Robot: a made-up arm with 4 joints.
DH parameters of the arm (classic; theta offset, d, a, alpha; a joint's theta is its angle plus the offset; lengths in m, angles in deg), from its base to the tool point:
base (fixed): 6.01 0 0.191 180
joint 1: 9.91 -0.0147 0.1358 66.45
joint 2: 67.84 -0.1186 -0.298 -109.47
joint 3: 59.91 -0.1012 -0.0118 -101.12
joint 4: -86.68 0 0.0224 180
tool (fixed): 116.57 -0.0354 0 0
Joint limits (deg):
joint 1: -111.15..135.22
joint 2: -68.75..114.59
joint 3: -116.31..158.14
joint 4: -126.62..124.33
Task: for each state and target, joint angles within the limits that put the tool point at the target. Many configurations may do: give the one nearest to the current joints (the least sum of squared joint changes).
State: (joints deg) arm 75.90 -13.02 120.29 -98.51
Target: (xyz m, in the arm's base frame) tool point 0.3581 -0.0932 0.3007
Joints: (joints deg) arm 54.40 13.74 90.79 -107.33
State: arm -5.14 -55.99 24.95 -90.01
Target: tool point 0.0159 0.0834 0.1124
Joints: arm 17.29 -67.56 47.11 -90.29
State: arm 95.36 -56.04 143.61 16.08
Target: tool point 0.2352 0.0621 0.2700
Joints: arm 72.57 -24.42 122.58 28.43
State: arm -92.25 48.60 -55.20 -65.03
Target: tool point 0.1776 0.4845 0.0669
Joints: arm -110.53 93.08 -99.21 -48.30
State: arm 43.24 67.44 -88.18 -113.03
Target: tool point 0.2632 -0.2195 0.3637
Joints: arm 75.05 21.24 -65.13 -105.84
